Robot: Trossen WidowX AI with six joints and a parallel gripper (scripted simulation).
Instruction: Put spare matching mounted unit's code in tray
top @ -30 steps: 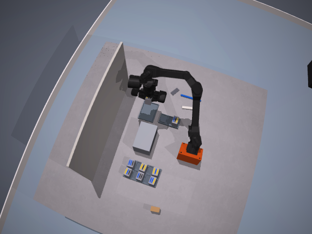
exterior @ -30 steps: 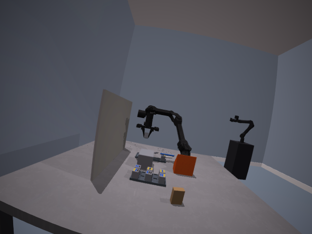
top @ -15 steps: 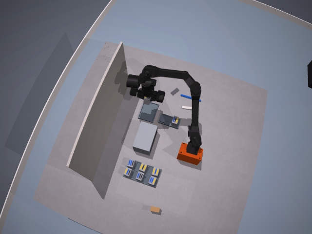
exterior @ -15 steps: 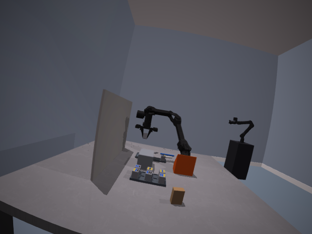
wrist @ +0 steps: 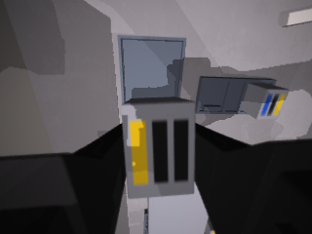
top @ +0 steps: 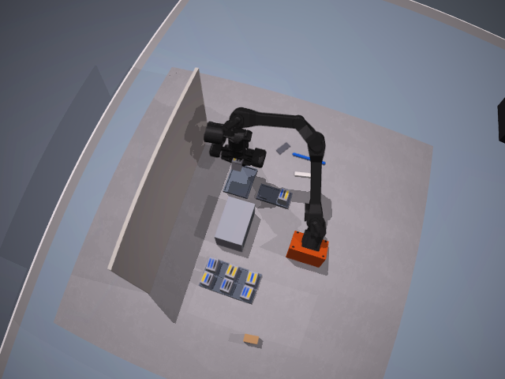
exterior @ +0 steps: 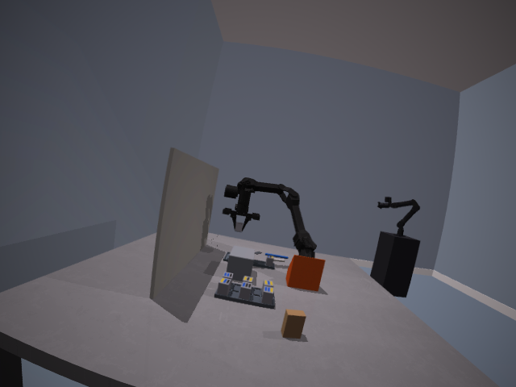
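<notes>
My gripper tip is now 15 cm above the blue-grey tray. From my gripper tip the other things lie so: rack (15 cm behind, 14 cm below, 2 cm to the left); then dark plate (19 cm to the right, 15 cm below, 12 cm behind); then grey mounted unit (20 cm to the left, 10 cm below, 5 cm behind).
</notes>
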